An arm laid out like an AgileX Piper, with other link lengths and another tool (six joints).
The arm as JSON. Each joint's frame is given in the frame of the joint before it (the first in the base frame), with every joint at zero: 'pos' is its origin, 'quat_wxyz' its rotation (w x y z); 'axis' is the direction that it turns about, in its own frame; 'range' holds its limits. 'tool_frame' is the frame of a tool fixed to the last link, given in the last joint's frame.
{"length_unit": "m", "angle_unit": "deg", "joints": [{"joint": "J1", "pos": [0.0, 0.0, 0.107], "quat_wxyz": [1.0, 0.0, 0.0, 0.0], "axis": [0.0, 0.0, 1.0], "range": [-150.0, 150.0]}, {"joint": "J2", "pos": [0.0, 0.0, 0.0], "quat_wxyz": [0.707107, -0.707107, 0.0, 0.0], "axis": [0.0, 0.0, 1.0], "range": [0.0, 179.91]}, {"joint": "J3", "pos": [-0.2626, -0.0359, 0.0], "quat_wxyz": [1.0, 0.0, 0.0, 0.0], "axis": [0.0, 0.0, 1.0], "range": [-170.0, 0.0]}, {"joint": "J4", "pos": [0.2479, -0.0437, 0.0], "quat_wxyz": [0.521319, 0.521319, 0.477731, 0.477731], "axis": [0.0, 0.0, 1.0], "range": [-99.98, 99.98]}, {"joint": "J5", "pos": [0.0, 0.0, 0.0], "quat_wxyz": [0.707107, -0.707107, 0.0, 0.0], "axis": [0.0, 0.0, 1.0], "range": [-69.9, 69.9]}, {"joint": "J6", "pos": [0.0, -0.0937, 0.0], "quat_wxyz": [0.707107, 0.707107, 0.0, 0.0], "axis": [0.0, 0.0, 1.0], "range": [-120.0, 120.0]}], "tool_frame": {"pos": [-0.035, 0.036, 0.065], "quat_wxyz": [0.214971, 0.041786, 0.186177, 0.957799]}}
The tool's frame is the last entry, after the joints.
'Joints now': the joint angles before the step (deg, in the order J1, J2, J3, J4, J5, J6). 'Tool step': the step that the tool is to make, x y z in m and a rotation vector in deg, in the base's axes. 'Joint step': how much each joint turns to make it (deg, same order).
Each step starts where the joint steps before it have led.
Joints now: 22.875, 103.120, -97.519, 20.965, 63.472, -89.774
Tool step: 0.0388, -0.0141, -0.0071, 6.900, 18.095, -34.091
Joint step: -4.805, 1.909, 1.139, -1.426, 0.857, 34.553
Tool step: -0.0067, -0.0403, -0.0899, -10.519, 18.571, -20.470
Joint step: -1.706, 2.086, 12.630, -10.395, 1.323, 22.271
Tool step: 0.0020, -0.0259, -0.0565, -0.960, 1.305, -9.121
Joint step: -3.119, 1.619, 10.906, -0.324, -11.771, 4.534
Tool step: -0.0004, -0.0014, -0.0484, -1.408, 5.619, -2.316
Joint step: 0.002, 7.126, 0.515, 0.003, -2.125, 2.065
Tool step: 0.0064, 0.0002, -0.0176, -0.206, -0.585, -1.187
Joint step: 0.009, 2.787, -0.005, -0.002, -3.438, 0.799
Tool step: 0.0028, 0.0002, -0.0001, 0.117, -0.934, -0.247
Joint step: -0.012, 0.052, 0.016, 0.002, -1.029, 0.115
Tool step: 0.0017, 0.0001, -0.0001, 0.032, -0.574, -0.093
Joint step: 0.003, 0.045, -0.010, -0.054, -0.615, 0.061
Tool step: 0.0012, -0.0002, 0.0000, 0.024, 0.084, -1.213
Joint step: 0.000, 0.001, 0.001, 0.001, -0.061, 1.214
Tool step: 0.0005, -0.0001, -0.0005, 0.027, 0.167, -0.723
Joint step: -0.004, 0.079, -0.002, 0.050, 0.002, 0.691
